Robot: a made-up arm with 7 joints. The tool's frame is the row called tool. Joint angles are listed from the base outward. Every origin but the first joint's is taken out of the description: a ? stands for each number. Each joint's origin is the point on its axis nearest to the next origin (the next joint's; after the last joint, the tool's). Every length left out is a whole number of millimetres.
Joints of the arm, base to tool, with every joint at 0 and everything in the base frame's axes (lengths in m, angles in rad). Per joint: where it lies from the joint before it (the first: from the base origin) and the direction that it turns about. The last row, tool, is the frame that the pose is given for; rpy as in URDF.
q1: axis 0 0 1 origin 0 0 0.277
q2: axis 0 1 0 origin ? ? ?
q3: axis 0 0 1 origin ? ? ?
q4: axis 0 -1 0 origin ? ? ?
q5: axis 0 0 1 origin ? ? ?
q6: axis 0 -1 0 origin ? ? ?
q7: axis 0 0 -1 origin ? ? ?
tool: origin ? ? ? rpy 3.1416 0 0
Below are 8 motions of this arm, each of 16 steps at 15 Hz.
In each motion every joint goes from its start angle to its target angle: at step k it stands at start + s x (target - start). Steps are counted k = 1, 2, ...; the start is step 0. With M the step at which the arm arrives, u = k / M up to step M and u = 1 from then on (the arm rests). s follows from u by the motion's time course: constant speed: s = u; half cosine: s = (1 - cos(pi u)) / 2; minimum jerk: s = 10 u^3 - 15 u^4 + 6 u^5.
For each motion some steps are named. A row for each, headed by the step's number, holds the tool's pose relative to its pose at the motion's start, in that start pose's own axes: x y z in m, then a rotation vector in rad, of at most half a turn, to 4 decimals.
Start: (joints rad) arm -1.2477 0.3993 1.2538 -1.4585 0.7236 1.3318 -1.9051
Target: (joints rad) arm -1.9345 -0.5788 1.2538 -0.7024 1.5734 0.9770 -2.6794
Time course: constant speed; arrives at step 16
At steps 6, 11, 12, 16:
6: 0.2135 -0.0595 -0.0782 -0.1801 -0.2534 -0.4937
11: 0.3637 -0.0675 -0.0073 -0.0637 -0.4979 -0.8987
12: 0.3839 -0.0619 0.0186 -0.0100 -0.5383 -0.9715
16: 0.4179 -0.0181 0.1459 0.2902 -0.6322 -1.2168

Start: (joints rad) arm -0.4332 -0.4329 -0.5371 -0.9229 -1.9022 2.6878 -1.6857
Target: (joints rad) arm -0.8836 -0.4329 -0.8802 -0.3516 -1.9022 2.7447 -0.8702
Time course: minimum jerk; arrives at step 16
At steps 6, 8, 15, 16:
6: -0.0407 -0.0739 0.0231 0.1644 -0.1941 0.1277
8: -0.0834 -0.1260 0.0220 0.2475 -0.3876 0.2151
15: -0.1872 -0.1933 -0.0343 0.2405 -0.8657 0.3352
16: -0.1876 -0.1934 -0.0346 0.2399 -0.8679 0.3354

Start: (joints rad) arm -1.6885 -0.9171 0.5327 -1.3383 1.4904 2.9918 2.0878
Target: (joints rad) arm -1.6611 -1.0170 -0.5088 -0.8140 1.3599 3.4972 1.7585
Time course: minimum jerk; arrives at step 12
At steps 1, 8, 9, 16:
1: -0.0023 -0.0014 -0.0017 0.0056 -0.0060 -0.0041
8: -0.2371 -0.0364 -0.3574 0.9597 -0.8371 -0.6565
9: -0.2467 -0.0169 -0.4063 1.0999 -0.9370 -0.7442
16: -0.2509 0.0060 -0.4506 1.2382 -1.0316 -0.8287

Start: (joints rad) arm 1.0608 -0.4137 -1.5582 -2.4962 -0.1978 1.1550 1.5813
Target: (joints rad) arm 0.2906 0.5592 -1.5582 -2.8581 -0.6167 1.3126 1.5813
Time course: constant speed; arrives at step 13
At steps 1, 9, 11, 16:
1: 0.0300 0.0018 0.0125 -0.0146 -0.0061 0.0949
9: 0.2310 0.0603 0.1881 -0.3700 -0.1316 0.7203
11: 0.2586 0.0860 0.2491 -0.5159 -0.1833 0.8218
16: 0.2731 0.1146 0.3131 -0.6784 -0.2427 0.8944

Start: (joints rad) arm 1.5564 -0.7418 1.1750 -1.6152 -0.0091 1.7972 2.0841
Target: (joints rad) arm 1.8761 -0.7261 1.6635 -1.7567 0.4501 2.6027 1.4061
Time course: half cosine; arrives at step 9
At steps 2, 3, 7, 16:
2: -0.0351 0.0287 -0.0191 0.0513 -0.1172 -0.1452
3: -0.0699 0.0651 -0.0419 0.1143 -0.2474 -0.3016
7: -0.1568 0.2735 -0.1452 0.4762 -0.8170 -0.8949
16: -0.1594 0.3153 -0.1604 0.5524 -0.9105 -0.9734

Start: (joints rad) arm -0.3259 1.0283 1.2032 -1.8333 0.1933 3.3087 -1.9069
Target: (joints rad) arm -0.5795 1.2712 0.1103 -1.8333 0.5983 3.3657 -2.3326
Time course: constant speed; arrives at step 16
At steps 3, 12, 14, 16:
3: -0.1404 -0.0234 -0.0255 0.0147 -0.2373 0.0764
12: -0.4558 -0.1841 -0.2470 0.1543 -0.9258 0.3176
14: -0.4934 -0.2315 -0.3160 0.2065 -1.0717 0.3728
16: -0.5172 -0.2801 -0.3884 0.2669 -1.2141 0.4282

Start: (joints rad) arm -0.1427 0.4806 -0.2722 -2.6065 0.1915 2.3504 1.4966
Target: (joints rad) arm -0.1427 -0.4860 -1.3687 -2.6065 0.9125 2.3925 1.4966
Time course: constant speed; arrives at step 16
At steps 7, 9, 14, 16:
7: 0.2366 0.1089 -0.1384 0.4403 -0.6011 0.5352
9: 0.2981 0.1552 -0.1384 0.5406 -0.8136 0.6639
14: 0.4139 0.2573 -0.0620 0.7082 -1.4099 0.9374
16: 0.4392 0.2836 -0.0083 0.7314 -1.6700 1.0272

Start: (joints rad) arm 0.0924 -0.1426 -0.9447 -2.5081 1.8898 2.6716 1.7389
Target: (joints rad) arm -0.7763 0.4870 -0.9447 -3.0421 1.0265 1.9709 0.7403
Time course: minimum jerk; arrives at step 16
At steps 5, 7, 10, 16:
5: 0.0136 -0.0744 -0.0263 0.0847 0.1260 -0.1940
7: 0.0498 -0.1524 -0.0668 0.1152 0.3110 -0.3331
10: 0.1622 -0.2447 -0.1497 -0.0300 0.5908 -0.3757
16: 0.2889 -0.2597 -0.2134 -0.2974 0.6526 -0.2750

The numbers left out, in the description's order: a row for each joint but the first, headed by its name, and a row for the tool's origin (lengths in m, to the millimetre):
q2: 0 0 0
q3: 0 0 0.264
q4: 0.126 0 0
q5: -0.076 0 0.356
q6: 0 0 0
q7: 0.12 0 0
tool: 0 0 0

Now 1 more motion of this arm.
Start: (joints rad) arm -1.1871 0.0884 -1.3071 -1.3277 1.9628 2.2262 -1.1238
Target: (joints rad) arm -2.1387 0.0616 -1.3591 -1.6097 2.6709 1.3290 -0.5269
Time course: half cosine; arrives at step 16
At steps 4, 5, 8, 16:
4: 0.0238 0.0381 -0.0593 0.0156 0.0746 0.1180
5: 0.0362 0.0538 -0.0925 0.0297 0.1182 0.1704
8: 0.0809 0.0856 -0.2260 0.1147 0.2912 0.3020
16: 0.1419 0.0316 -0.4900 0.3460 0.5409 0.2653

